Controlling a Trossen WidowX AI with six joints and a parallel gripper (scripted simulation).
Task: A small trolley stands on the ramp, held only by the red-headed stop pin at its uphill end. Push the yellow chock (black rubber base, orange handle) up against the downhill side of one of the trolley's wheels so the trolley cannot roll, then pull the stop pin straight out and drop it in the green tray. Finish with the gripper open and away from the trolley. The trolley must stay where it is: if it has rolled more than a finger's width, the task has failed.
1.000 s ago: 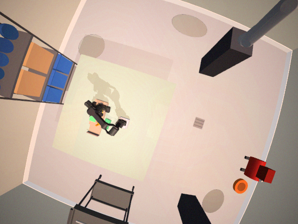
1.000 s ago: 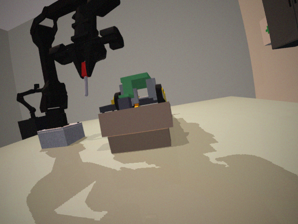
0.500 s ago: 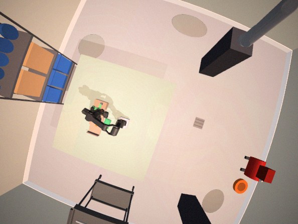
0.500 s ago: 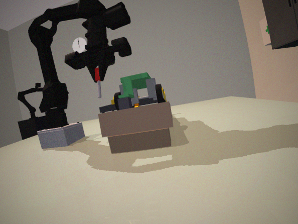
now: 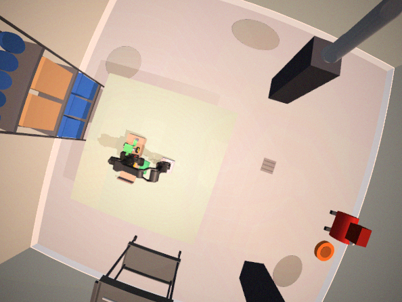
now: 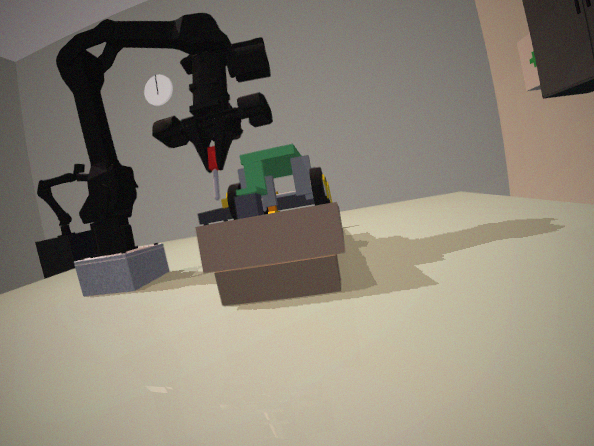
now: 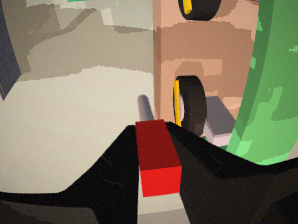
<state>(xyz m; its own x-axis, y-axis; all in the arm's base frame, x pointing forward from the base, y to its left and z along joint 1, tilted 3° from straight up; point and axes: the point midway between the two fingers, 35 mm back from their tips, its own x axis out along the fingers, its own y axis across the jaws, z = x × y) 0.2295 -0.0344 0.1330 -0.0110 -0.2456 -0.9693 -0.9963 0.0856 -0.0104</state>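
The green tray lies 170 mm below my gripper tip, 110 mm to the left of it and 20 mm behind it. Round my gripper tip: red-headed stop pin (right at my gripper tip); trolley (100 mm ahead, 50 mm below, 10 mm to the left); yellow chock (110 mm to the left, 80 mm below, 60 mm ahead).
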